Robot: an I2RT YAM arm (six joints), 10 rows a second.
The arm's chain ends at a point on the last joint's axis. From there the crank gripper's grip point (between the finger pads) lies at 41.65 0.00 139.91 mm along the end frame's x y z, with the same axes.
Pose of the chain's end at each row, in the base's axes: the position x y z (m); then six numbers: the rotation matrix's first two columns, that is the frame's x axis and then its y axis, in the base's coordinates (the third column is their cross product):
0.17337, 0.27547, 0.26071, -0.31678, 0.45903, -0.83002, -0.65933, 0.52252, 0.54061
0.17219, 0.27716, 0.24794, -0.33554, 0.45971, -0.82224, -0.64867, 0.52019, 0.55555
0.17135, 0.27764, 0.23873, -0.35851, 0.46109, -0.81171, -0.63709, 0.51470, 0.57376
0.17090, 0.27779, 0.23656, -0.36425, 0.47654, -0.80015, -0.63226, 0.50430, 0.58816
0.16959, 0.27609, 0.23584, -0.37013, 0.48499, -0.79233, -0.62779, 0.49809, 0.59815
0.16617, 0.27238, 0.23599, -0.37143, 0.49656, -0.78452, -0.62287, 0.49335, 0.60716
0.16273, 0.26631, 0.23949, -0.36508, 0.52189, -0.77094, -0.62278, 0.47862, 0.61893
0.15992, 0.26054, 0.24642, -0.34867, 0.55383, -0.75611, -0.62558, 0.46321, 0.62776
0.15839, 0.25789, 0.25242, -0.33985, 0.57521, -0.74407, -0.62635, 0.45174, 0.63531
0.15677, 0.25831, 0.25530, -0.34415, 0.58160, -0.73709, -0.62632, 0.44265, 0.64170
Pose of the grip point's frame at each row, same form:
0.25557, 0.39512, 0.24533, -0.31678, 0.45903, -0.83002, -0.65933, 0.52252, 0.54061
0.25379, 0.39701, 0.23099, -0.33554, 0.45971, -0.82224, -0.64867, 0.52019, 0.55555
0.25188, 0.39798, 0.22020, -0.35851, 0.46109, -0.81171, -0.63709, 0.51470, 0.57376
0.25140, 0.39839, 0.21969, -0.36425, 0.47654, -0.80015, -0.63226, 0.50430, 0.58816
0.24998, 0.39686, 0.21964, -0.37013, 0.48499, -0.79233, -0.62779, 0.49809, 0.59815
0.24703, 0.39298, 0.22095, -0.37143, 0.49656, -0.78452, -0.62287, 0.49335, 0.60716
0.24434, 0.38684, 0.22841, -0.36508, 0.52189, -0.77094, -0.62278, 0.47862, 0.61893
0.24304, 0.38041, 0.24081, -0.34867, 0.55383, -0.75611, -0.62558, 0.46321, 0.62776
0.24239, 0.37726, 0.25036, -0.33985, 0.57521, -0.74407, -0.62635, 0.45174, 0.63531
0.24030, 0.37802, 0.25425, -0.34415, 0.58160, -0.73709, -0.62632, 0.44265, 0.64170

